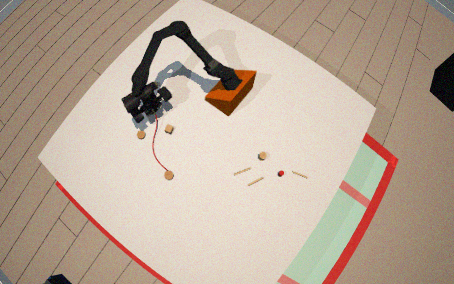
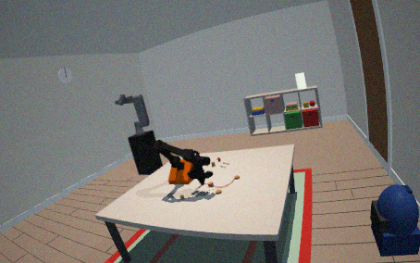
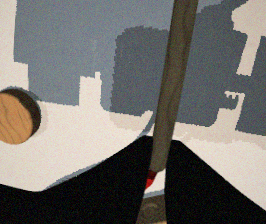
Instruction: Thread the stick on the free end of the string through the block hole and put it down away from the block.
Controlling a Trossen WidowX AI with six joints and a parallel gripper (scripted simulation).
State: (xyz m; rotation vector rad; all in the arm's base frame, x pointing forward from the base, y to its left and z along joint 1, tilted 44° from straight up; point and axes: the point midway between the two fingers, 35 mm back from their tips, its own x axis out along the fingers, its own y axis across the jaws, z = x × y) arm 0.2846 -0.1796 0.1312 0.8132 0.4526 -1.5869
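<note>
Right now my gripper tip is 10 mm to the left of the thin wooden stick. Round my gripper tip: round wooden button (170 mm ahead, 220 mm to the left, 50 mm below); wooden block (10 mm ahead, 90 mm to the left, 40 mm below).
</note>
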